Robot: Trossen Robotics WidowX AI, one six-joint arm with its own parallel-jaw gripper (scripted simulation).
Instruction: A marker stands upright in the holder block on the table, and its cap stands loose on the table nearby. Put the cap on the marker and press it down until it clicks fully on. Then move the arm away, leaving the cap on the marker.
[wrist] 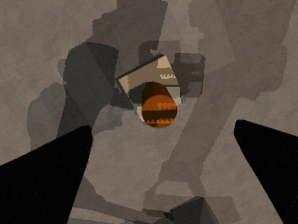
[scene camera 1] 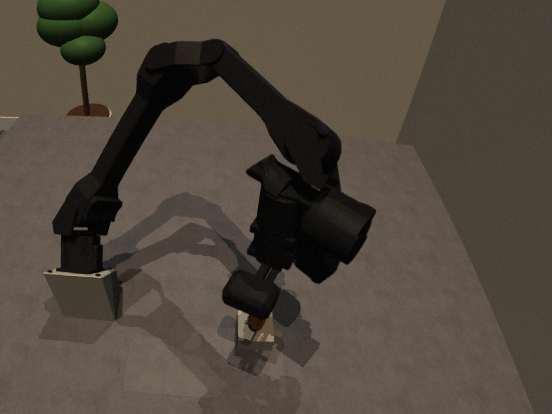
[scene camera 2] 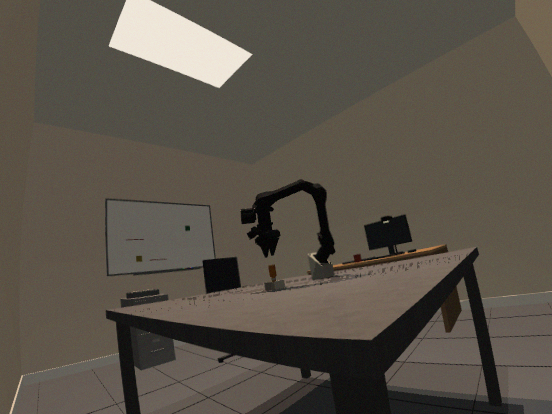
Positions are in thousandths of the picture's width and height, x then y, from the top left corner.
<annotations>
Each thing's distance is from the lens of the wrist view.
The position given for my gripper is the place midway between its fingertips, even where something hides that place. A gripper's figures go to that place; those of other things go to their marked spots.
my gripper (wrist: 555,583): 10 cm
orange marker cap (wrist: 535,493): 14 cm
</annotations>
